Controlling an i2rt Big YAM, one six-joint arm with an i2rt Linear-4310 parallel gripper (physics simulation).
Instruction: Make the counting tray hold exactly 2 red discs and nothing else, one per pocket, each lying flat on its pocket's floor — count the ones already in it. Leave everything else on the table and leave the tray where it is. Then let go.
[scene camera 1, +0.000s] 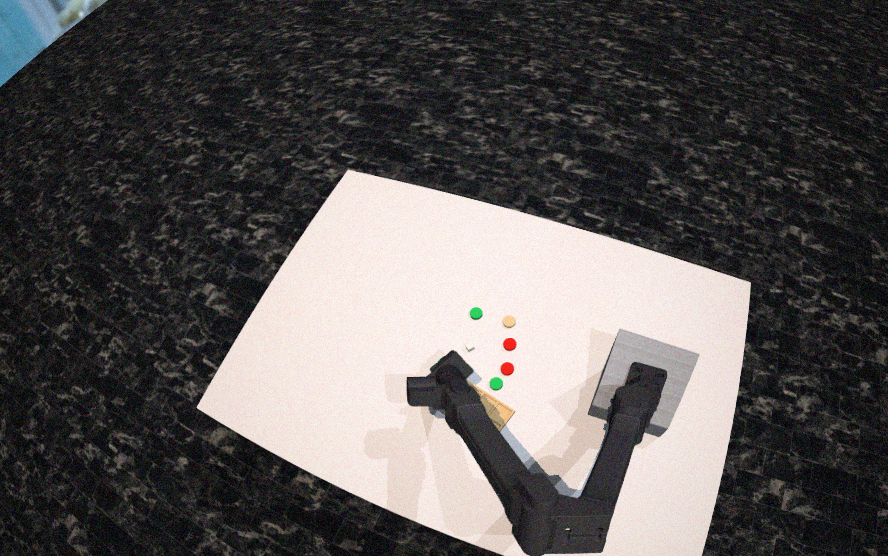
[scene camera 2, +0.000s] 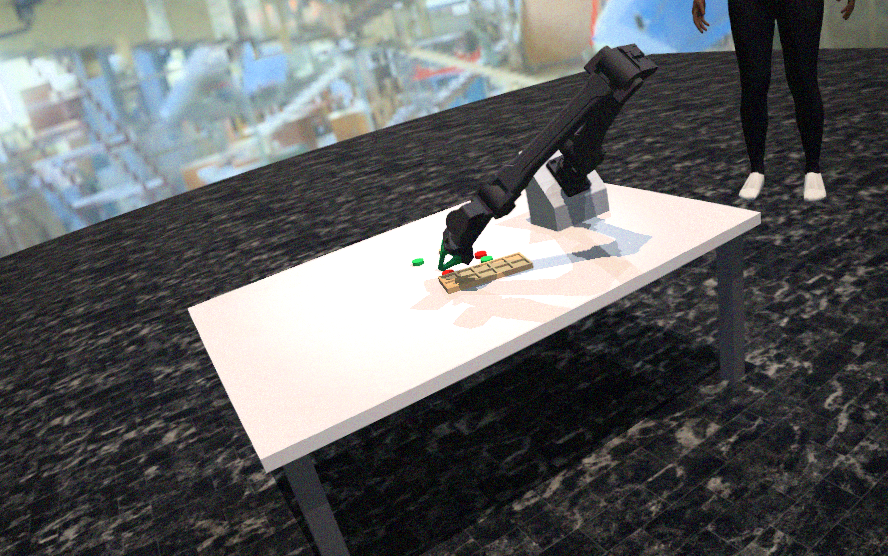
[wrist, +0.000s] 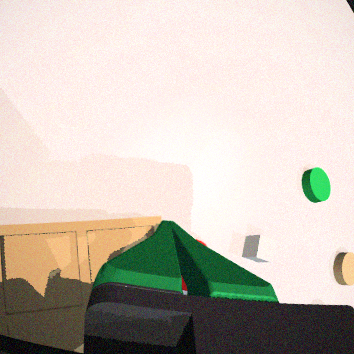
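My gripper (scene camera 2: 447, 267) (wrist: 165, 230) has green fingers whose tips meet, with nothing clamped between them. It points down at the near end of the tan counting tray (scene camera 1: 498, 412) (scene camera 2: 491, 270) (wrist: 42, 246). A red disc (scene camera 2: 447, 271) (wrist: 201, 242) lies on the table right behind the fingertips, mostly hidden by them. The tray pockets that show hold nothing; the arm hides much of the tray in scene camera 1. Two more red discs (scene camera 1: 509, 344) (scene camera 1: 507, 369) lie on the table beyond the tray.
Two green discs (scene camera 1: 476, 313) (scene camera 1: 496, 383) (wrist: 316, 184), a tan disc (scene camera 1: 509, 321) (wrist: 345, 267) and a small white cube (scene camera 1: 469, 348) (wrist: 251, 246) lie on the white table. The arm's grey base block (scene camera 1: 646, 359) (scene camera 2: 552, 206) stands at the right.
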